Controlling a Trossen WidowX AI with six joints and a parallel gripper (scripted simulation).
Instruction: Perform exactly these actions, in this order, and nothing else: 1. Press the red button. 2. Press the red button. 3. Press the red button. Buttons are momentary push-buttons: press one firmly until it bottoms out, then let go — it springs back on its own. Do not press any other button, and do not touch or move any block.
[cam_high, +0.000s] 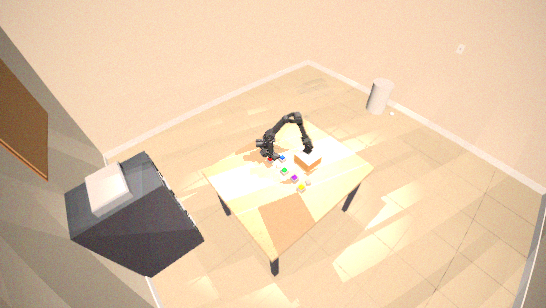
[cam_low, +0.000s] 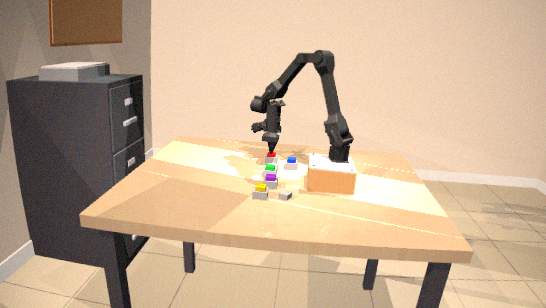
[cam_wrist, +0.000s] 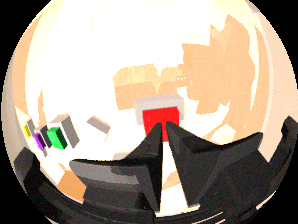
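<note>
Right now my gripper tip is 10 mm above the red button. From my gripper tip the other things lie so: green button 160 mm to the left, 10 mm ahead; then purple button 270 mm to the left, 10 mm ahead; then blue button 80 mm behind, 70 mm to the left.
</note>
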